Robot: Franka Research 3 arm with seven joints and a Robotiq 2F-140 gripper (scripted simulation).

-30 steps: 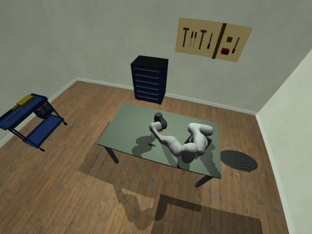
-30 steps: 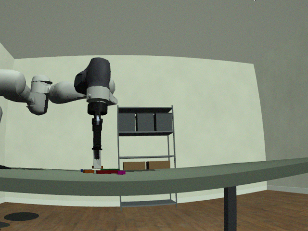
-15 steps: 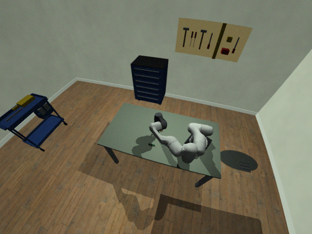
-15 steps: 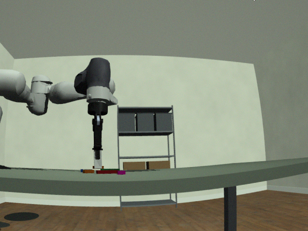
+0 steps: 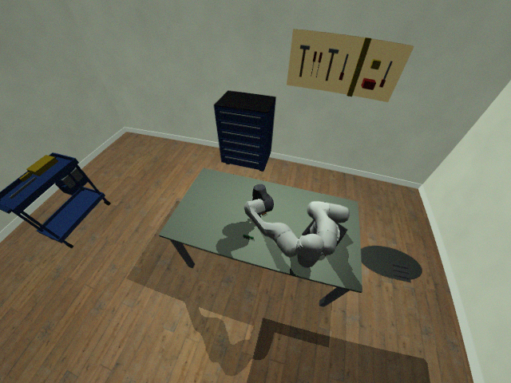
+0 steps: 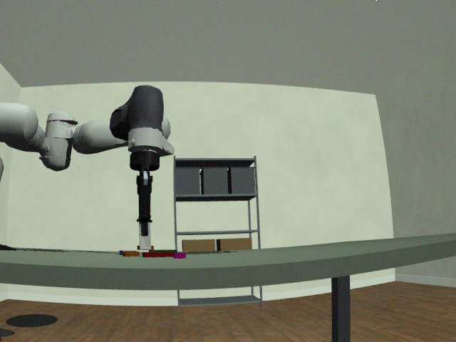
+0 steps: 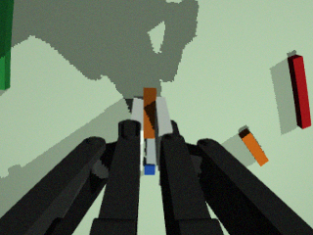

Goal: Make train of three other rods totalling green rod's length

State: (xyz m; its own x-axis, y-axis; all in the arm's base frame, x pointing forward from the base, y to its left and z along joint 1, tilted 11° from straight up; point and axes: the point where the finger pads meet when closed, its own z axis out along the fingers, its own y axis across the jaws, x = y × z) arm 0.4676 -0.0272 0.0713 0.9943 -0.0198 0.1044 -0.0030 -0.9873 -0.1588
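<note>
The grey rod lies 4 cm below my hand and 4 cm behind it. From my hand the other things lie so: green rod: 13 cm to the left, 6 cm ahead, 4 cm below; then red rod: 14 cm to the right, 4 cm below, 2 cm ahead; then blue rod: 6 cm behind, 4 cm below.
</note>
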